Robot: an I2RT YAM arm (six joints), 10 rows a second.
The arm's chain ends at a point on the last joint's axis. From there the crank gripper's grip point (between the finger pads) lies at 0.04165 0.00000 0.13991 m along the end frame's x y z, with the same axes.
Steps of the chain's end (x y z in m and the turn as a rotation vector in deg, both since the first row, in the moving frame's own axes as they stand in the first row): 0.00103, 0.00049, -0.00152, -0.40, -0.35, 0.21; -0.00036, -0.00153, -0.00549, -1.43, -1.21, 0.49; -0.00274, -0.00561, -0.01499, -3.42, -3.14, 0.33; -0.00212, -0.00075, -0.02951, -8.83, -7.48, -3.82; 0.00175, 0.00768, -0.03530, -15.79, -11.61, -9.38
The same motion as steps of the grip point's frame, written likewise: 0.00017, 0.00162, -0.00127, -0.40, -0.35, 0.21; -0.00334, 0.00232, -0.00469, -1.43, -1.21, 0.49; -0.01049, 0.00302, -0.01318, -3.42, -3.14, 0.33; -0.01998, 0.01892, -0.02674, -8.83, -7.48, -3.82; -0.02420, 0.04211, -0.03422, -15.79, -11.61, -9.38
